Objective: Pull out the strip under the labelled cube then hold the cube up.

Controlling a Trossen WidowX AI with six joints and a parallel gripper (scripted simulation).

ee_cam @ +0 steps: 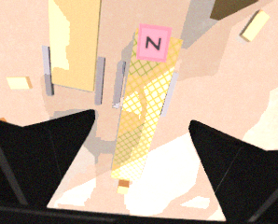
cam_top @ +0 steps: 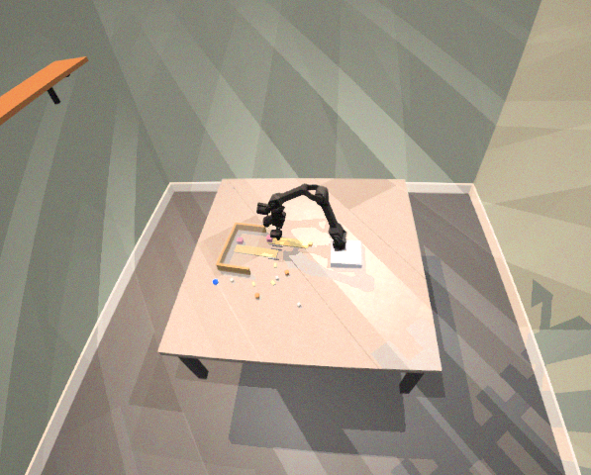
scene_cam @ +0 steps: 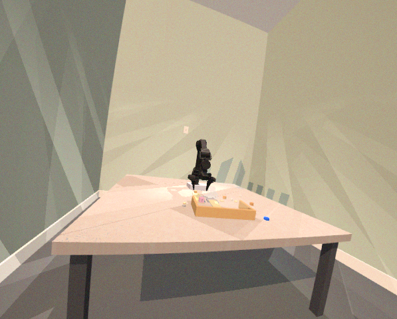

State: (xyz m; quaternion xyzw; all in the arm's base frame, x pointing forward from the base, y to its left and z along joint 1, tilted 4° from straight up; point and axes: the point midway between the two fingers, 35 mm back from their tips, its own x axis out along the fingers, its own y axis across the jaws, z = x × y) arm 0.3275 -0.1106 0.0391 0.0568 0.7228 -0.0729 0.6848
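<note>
Now: the yellow cross-hatched strip 6 cm below my gripper tip, 4 cm behind it and 1 cm to the left of it. Round my gripper tip: blue piece (36 cm ahead, 25 cm to the left, 6 cm below).
</note>
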